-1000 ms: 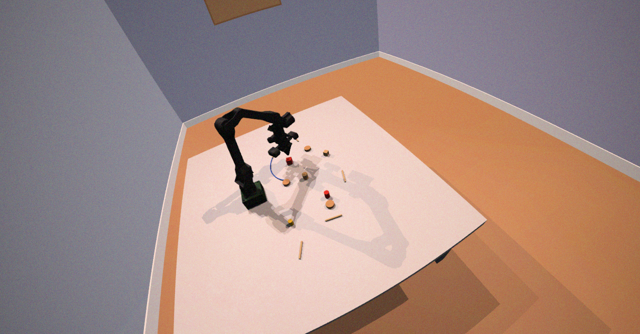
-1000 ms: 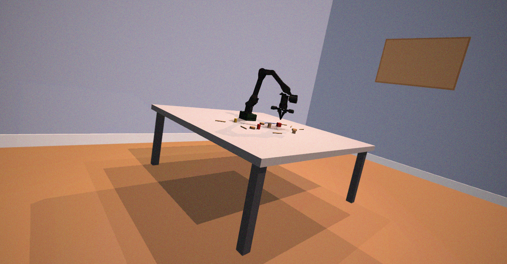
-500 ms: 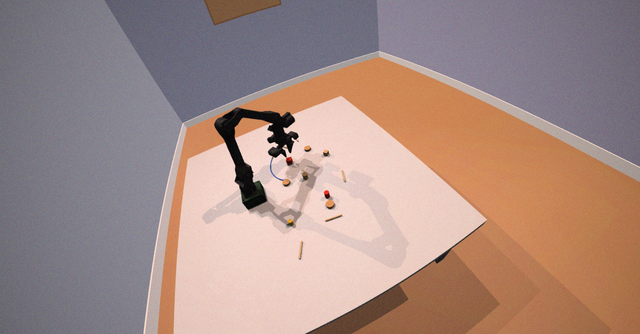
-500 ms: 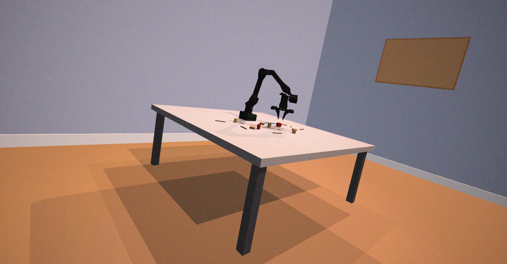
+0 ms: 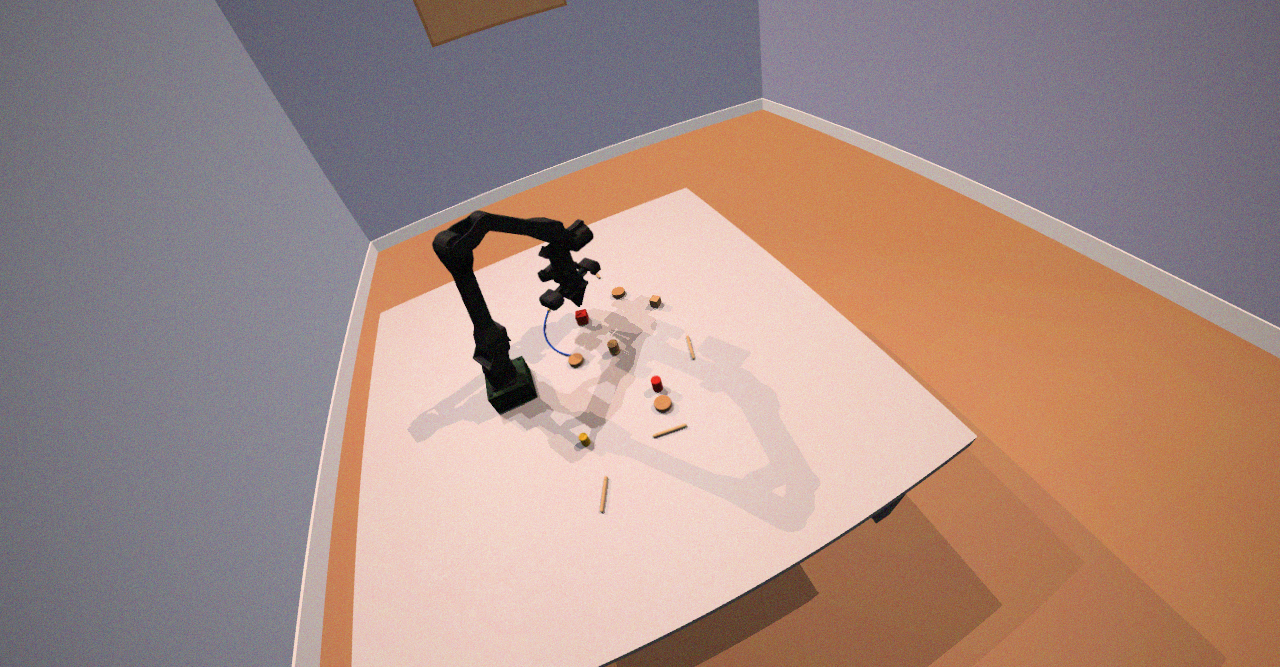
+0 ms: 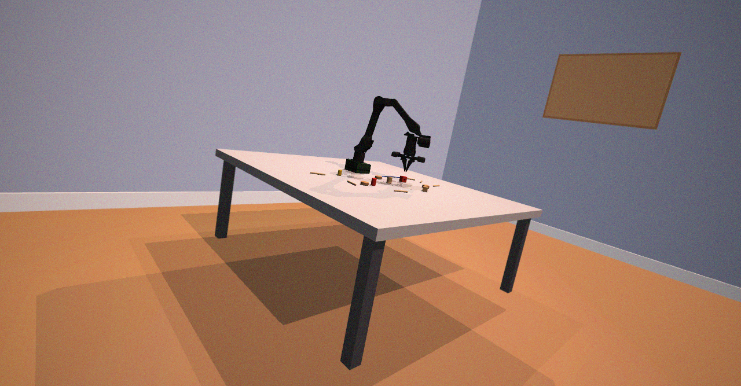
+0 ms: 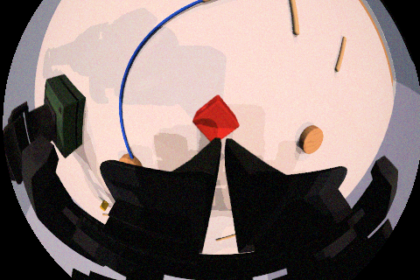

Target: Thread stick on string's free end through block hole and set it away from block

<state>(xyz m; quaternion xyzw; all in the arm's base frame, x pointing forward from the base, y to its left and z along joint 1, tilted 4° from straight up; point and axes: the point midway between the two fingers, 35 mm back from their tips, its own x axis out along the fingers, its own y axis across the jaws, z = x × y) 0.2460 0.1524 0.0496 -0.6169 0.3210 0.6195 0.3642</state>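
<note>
My gripper tip is now 1 cm past the red block and 4 cm above it. The rest, counted from my gripper tip: round wooden button (6 cm behind, 14 cm to the right, 5 cm below); then wooden cylinder (4 cm ahead, 16 cm to the right, 4 cm below); then thin wooden stick (8 cm behind, 12 cm to the left, 6 cm below).
</note>
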